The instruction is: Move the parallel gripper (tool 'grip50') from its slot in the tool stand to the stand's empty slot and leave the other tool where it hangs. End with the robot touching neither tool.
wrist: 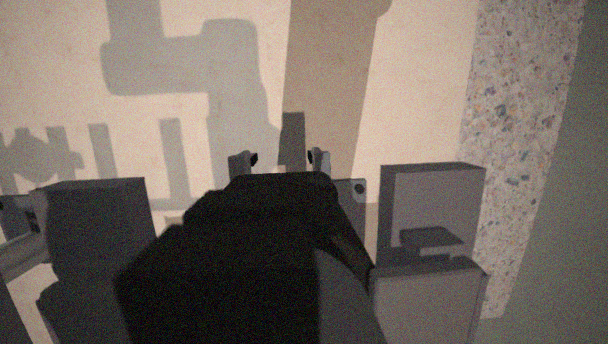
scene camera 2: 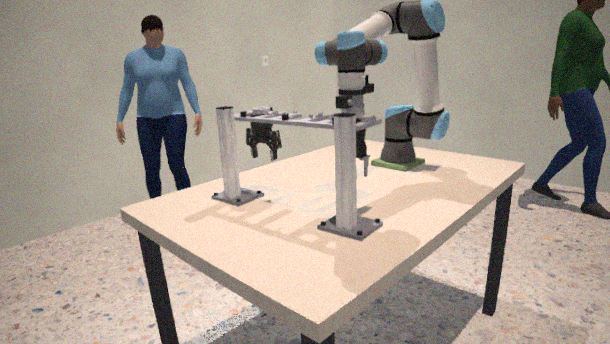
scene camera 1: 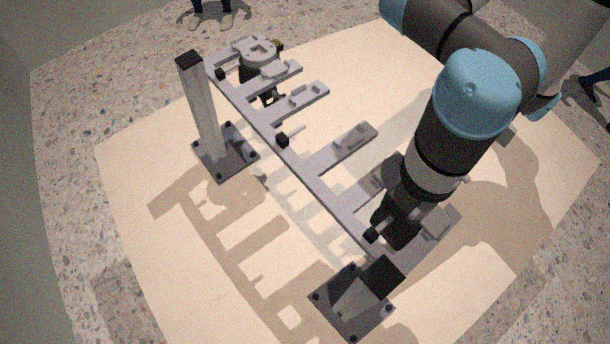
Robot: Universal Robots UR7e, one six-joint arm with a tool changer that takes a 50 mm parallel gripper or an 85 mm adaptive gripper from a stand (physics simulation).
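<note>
Adaptive gripper [scene camera 1: 256,55], [scene camera 2: 262,132]; out of frame in the wrist view. Parallel gripper [scene camera 1: 435,222], [wrist: 442,295]. Tool stand [wrist: 89,230].
</note>
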